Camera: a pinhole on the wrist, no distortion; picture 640 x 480 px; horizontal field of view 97.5 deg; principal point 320.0 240.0 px. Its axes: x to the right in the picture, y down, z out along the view. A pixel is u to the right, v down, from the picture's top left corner.
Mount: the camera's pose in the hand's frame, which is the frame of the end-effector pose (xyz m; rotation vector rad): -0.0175 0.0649 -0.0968 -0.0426 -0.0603 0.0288
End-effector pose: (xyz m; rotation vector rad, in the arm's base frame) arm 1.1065 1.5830 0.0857 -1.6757 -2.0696 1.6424
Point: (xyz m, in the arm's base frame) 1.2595 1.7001 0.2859
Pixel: behind the camera
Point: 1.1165 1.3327 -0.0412
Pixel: 256 284
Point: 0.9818 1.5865 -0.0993
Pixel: 545 194
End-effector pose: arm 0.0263 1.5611 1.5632 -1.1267 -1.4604 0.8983
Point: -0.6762 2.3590 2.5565
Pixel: outside the picture
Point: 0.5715 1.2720 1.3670
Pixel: behind the camera
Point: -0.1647 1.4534 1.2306
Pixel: 204 375
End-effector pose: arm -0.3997 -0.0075 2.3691 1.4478 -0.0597 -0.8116
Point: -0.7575 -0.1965 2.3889
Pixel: 233 108
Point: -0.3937 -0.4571 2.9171
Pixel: 353 450
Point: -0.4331 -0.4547 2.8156
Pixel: 358 399
